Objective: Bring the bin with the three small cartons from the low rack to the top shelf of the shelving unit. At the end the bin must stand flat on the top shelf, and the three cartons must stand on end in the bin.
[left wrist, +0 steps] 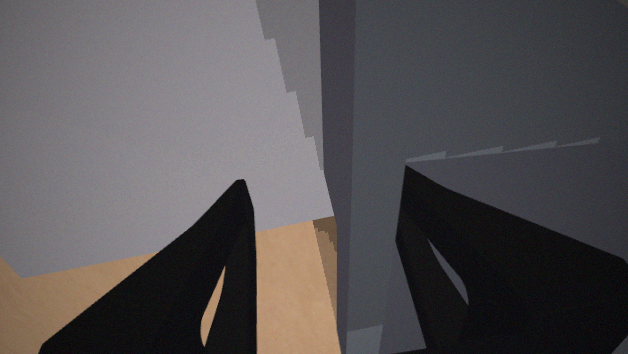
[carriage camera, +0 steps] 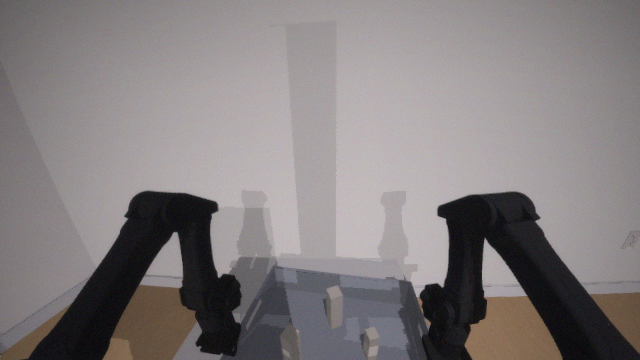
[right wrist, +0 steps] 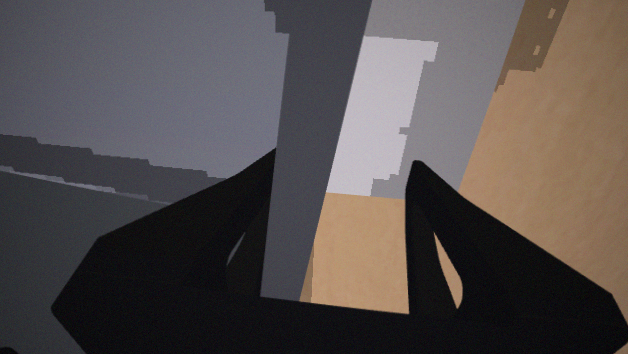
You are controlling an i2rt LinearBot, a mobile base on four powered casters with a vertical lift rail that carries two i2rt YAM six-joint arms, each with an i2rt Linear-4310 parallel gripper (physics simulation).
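Observation:
The blue-grey bin is at the bottom middle of the carriage view, on the pale rack top. Three small beige cartons stand on end in it: one carton farther back, one carton nearer left, one carton nearer right. My left gripper is open at the bin's left side, the side wall showing between its fingers. My right gripper is open at the right side; the wall passes between its fingers and hides one fingertip. The shelving unit does not show.
A pale wall stands behind the bin, with shadows of the arms and a broad vertical shadow on it. Tan floor shows on both sides of the rack. A small wall outlet is at the far right.

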